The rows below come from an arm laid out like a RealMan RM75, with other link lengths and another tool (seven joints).
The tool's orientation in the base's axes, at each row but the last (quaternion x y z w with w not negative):
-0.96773 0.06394 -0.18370 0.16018
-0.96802 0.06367 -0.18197 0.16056
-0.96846 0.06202 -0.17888 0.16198
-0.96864 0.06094 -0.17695 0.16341
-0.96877 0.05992 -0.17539 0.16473
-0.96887 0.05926 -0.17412 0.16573
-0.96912 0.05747 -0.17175 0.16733
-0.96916 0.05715 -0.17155 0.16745
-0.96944 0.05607 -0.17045 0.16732
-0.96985 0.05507 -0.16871 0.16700
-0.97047 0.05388 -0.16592 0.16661
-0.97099 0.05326 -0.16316 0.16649
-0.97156 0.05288 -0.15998 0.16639
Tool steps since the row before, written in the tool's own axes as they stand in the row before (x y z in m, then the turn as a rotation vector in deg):
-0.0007 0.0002 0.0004 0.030 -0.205 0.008
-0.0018 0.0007 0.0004 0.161 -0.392 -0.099
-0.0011 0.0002 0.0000 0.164 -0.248 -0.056
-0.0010 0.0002 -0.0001 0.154 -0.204 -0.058
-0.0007 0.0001 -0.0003 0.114 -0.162 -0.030
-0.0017 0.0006 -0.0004 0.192 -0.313 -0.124
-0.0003 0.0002 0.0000 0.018 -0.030 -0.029
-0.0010 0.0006 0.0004 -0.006 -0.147 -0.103
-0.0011 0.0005 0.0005 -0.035 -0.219 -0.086
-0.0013 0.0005 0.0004 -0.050 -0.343 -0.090
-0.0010 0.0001 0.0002 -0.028 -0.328 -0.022
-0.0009 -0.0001 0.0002 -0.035 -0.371 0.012
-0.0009 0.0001 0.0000 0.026 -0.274 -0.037
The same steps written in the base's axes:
-0.0005 0.0001 -0.0007 0.044 0.190 0.071
-0.0016 -0.0002 -0.0012 0.138 0.311 0.272
-0.0010 0.0000 -0.0004 0.147 0.188 0.186
-0.0010 0.0000 -0.0003 0.134 0.147 0.170
-0.0008 -0.0001 0.0000 0.105 0.123 0.118
-0.0018 -0.0004 -0.0004 0.153 0.223 0.278
-0.0003 -0.0001 -0.0002 0.008 0.016 0.042
-0.0008 -0.0003 -0.0009 -0.034 0.107 0.140
-0.0009 -0.0001 -0.0010 -0.051 0.185 0.141
-0.0011 -0.0001 -0.0009 -0.061 0.302 0.182
-0.0009 0.0001 -0.0005 -0.018 0.306 0.123
-0.0008 0.0003 -0.0004 -0.011 0.358 0.105
-0.0009 0.0000 -0.0003 0.026 0.242 0.134

